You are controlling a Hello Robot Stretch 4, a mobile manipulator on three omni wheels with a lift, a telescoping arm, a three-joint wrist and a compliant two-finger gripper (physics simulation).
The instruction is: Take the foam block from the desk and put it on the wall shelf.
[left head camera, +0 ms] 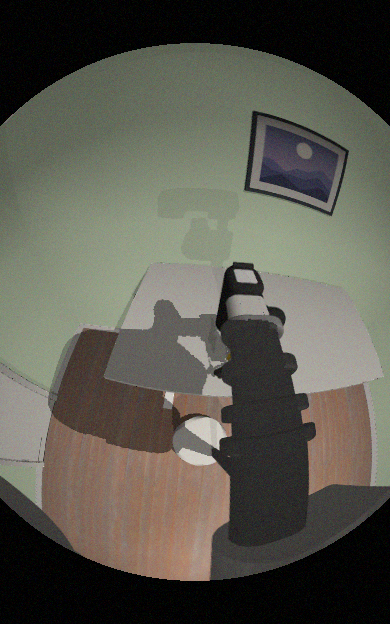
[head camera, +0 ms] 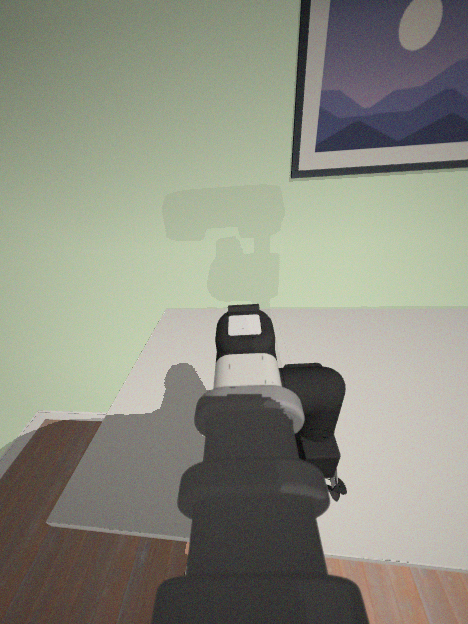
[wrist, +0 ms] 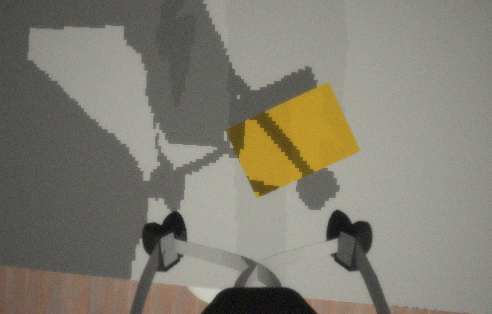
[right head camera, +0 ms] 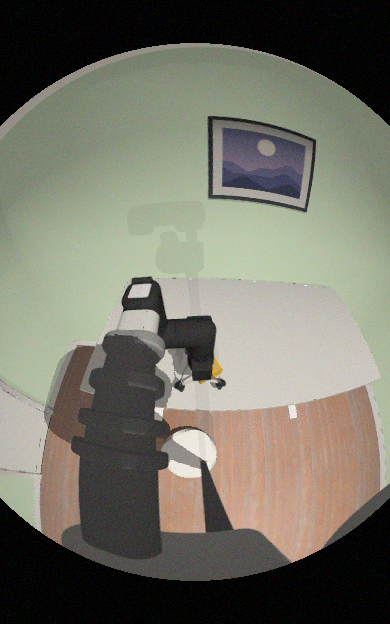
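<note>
The yellow foam block (left head camera: 229,357) (right head camera: 217,369) (wrist: 320,120) lies flat on the pale desk (head camera: 403,403) (left head camera: 320,325) (right head camera: 280,340) (wrist: 425,200), turned at an angle. In the wrist view it is ahead of the fingertips, a little right of the middle between them, and apart from both. My gripper (right head camera: 199,384) (wrist: 256,229) is open and empty above the desk near its front edge. In the right head view the wrist hides part of the block. In the head view the arm and wrist hide the block. No wall shelf can be made out in these views.
A framed mountain picture (head camera: 387,90) (left head camera: 300,165) (right head camera: 262,160) hangs on the green wall behind the desk. A round white object (left head camera: 192,445) (right head camera: 187,457) stands on the wooden floor before the desk. A pale surface (left head camera: 20,425) (right head camera: 20,440) shows at the far left.
</note>
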